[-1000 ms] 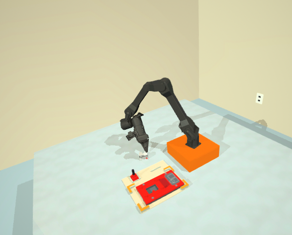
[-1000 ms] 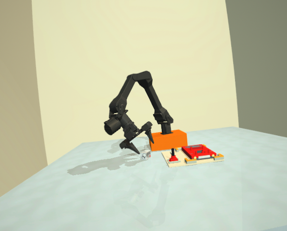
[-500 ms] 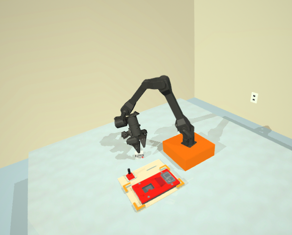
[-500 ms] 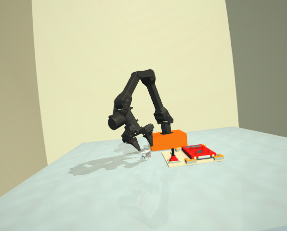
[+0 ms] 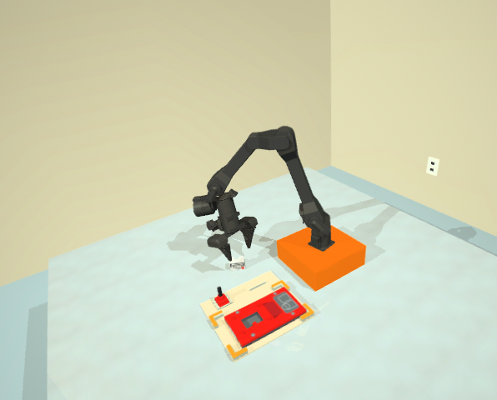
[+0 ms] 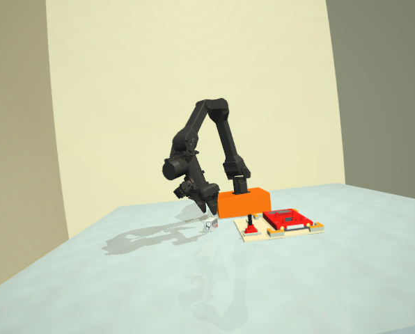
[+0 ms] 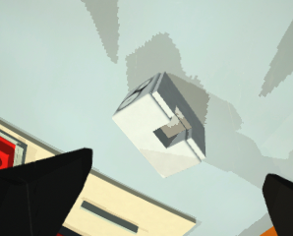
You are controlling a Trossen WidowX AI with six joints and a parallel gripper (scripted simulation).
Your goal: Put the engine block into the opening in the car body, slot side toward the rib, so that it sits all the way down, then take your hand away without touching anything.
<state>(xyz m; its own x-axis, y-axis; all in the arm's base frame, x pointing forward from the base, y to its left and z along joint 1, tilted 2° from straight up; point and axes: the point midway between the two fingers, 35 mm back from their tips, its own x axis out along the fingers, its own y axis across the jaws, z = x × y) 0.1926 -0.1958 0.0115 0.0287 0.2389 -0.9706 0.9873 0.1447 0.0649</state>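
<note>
Now: the engine block 30 mm below my gripper tip, 10 mm to the right of it and 10 mm ahead of it. The rest, counted from my gripper tip: black post 150 mm ahead, 80 mm to the left, 10 mm below.
</note>
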